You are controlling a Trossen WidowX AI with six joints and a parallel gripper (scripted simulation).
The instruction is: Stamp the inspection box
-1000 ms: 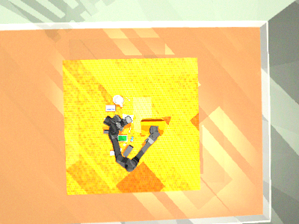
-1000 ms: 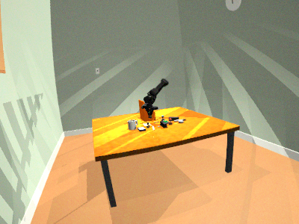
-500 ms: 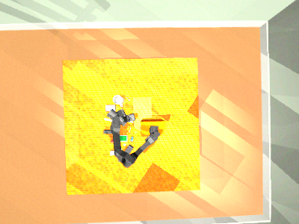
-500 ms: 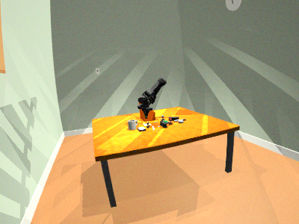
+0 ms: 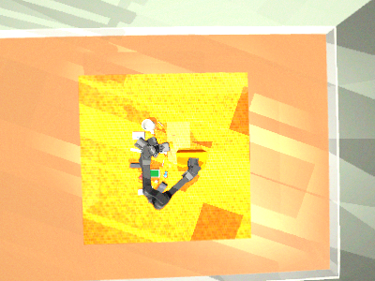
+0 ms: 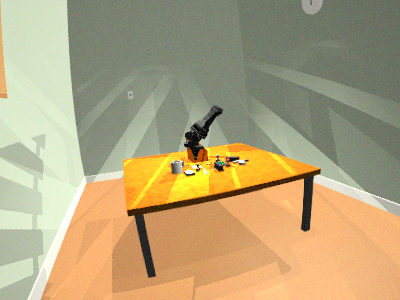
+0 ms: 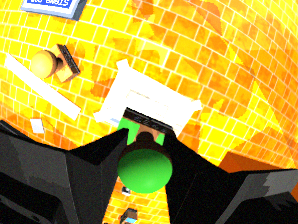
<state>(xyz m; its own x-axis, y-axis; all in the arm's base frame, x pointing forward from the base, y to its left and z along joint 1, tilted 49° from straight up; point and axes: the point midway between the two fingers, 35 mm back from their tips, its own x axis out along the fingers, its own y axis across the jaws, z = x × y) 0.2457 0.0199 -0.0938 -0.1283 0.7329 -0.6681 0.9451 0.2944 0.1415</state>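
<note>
Right now my gripper tip is 10 mm past the white card, 10 mm to the right of it and 80 mm above it. The rest, counted from my gripper tip: green-topped stamp (right at my gripper tip); then white mug (80 mm ahead, 150 mm to the right, 50 mm below); then green flat pad (30 mm ahead, 200 mm to the left, 80 mm below).
</note>
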